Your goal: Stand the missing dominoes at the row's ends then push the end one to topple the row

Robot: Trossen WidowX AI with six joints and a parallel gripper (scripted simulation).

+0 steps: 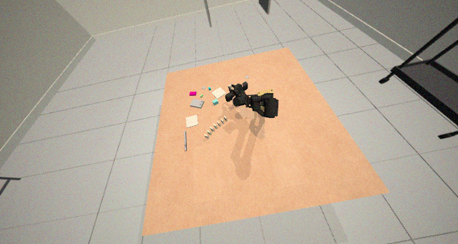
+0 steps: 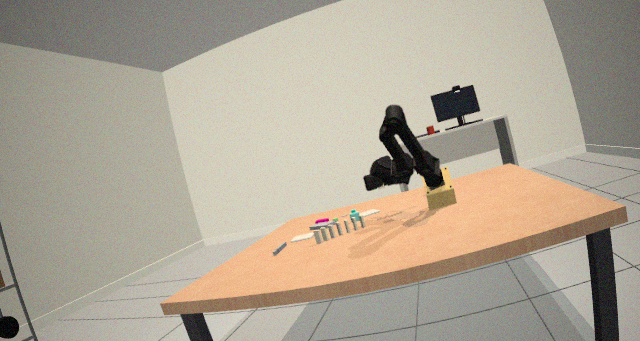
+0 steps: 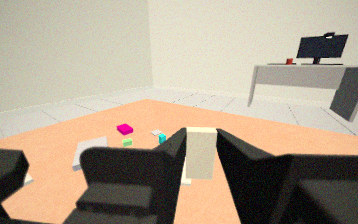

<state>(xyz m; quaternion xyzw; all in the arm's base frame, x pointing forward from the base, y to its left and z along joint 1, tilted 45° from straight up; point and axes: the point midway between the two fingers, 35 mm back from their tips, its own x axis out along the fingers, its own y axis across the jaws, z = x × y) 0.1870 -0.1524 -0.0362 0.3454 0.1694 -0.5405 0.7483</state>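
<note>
Now: gripper tip 14 cm short of the teal block and 14 cm above it. The rest, counted from my gripper tip: magenta block: 31 cm ahead, 18 cm to the right, 15 cm below; grey pad: 29 cm ahead, 6 cm to the right, 15 cm below; green block: 24 cm ahead, 12 cm to the right, 15 cm below.
</note>
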